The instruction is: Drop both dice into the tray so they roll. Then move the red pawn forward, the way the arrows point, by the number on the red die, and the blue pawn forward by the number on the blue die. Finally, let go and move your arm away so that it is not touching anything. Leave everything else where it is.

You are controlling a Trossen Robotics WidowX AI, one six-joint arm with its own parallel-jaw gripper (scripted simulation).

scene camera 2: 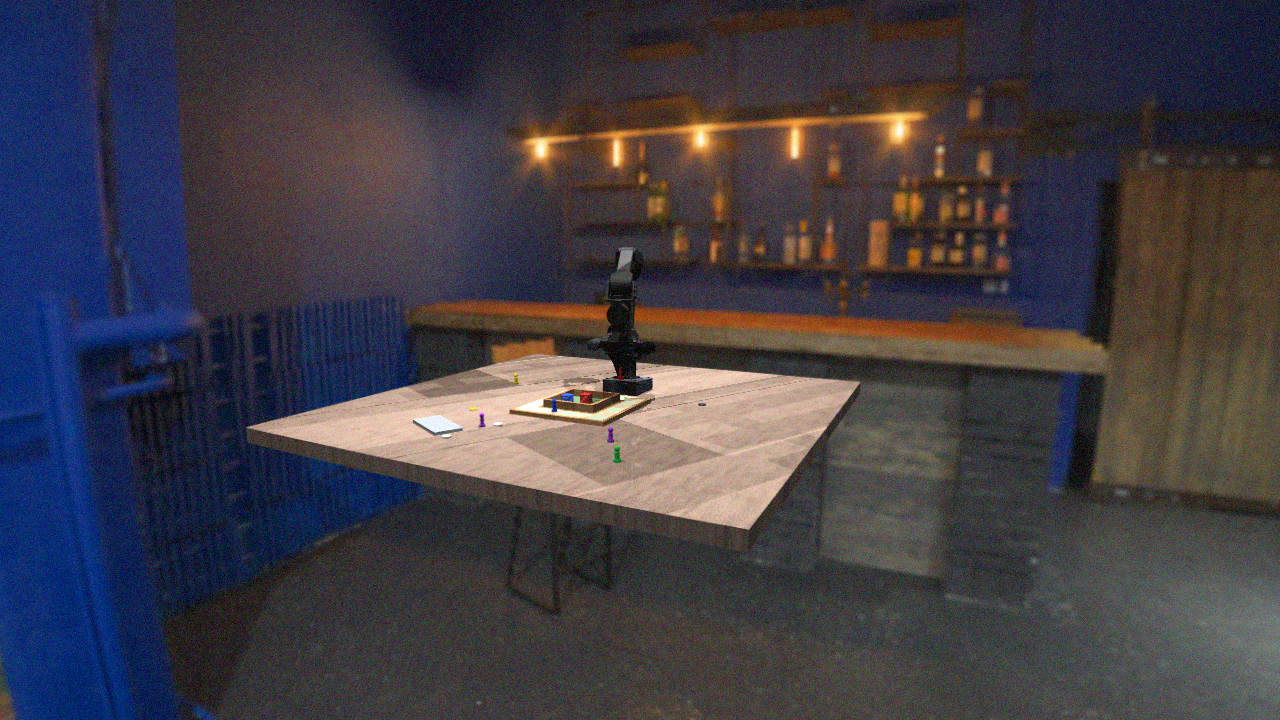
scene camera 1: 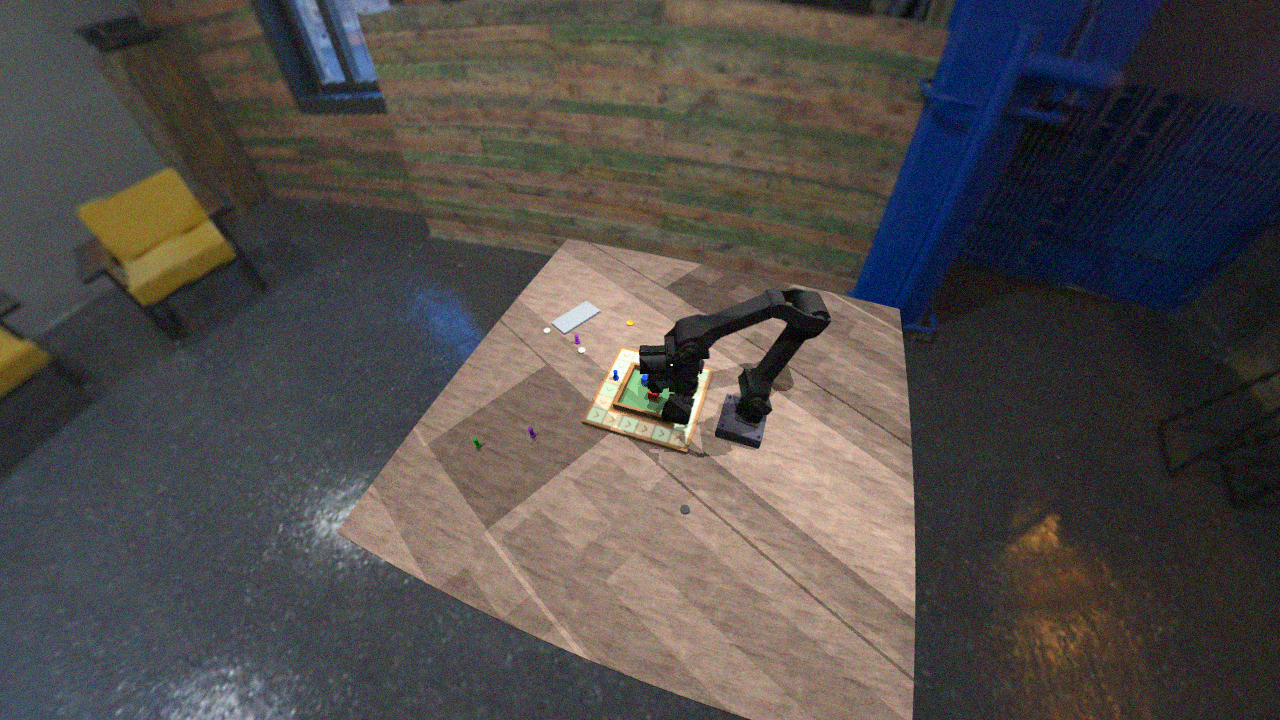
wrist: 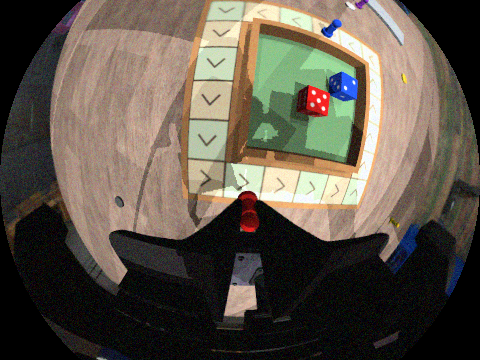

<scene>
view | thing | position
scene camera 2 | my gripper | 621,376
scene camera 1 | my gripper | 682,408
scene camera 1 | grey card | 584,311
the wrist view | my gripper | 248,205
</scene>
